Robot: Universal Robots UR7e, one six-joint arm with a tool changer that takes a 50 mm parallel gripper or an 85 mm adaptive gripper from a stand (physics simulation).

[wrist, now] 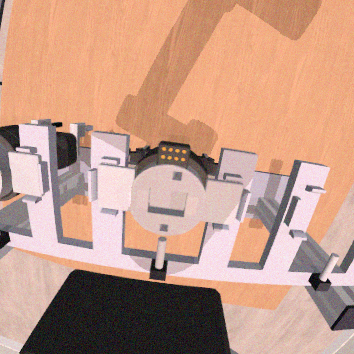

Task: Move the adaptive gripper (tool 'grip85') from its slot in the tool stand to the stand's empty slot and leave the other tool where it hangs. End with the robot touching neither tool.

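Frame: origin at the arm's base, x right, y ahead, z up, level; metres.
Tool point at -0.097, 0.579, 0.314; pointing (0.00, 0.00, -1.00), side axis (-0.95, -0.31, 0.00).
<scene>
Offsets run from my tool point to a thing's middle, as dx, dy, dz. "spot": to the spot under its first point. Level surfaces: height alone.
The adaptive gripper [155,177] hangs in the middle slot of the white tool stand [107,232], its round pale coupling plate facing up between two posts. Its contact block shows orange dots at the plate's far edge. Its fingers are hidden below, with small dark linkage parts at its sides. The black end of my wrist [125,320] is at the bottom edge, apart from the plate in the view; no tool shows on it. The other tool @[spot: +0.138, +0.039, -0.218] [65,150] hangs in the left slot, partly cut off by the frame. The right slot, partly in view, shows no tool.
White posts with pale pads stand on both sides of the middle slot. Upright pegs [161,252] [329,267] stand at the near edge of the middle and right slots. A grey rail @[spot: -0.243, +0.046, -0.141] [325,295] runs at the lower right. The arm's shadow falls on the wooden table @[dz -0.417] [260,95].
</scene>
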